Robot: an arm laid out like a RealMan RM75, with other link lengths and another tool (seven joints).
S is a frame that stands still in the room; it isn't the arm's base.
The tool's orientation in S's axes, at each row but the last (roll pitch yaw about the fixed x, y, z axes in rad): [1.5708, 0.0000, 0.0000]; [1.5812, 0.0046, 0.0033]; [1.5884, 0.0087, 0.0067]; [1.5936, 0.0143, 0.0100]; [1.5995, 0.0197, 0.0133]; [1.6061, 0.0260, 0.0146]
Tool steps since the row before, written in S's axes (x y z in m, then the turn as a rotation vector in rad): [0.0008, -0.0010, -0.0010, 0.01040, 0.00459, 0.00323]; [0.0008, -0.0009, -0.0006, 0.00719, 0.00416, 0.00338]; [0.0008, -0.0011, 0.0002, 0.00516, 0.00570, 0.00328]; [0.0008, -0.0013, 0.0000, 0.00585, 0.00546, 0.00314]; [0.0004, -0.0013, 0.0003, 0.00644, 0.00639, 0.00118]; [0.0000, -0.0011, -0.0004, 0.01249, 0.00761, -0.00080]
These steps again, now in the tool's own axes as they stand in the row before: [0.0008, -0.0010, 0.0010, 0.01040, 0.00323, -0.00459]; [0.0008, -0.0006, 0.0009, 0.00719, 0.00337, -0.00417]; [0.0008, 0.0002, 0.0011, 0.00517, 0.00322, -0.00572]; [0.0008, 0.0000, 0.0013, 0.00586, 0.00310, -0.00547]; [0.0004, 0.0003, 0.0013, 0.00650, 0.00113, -0.00634]; [0.0000, -0.0004, 0.0011, 0.01262, -0.00073, -0.00741]
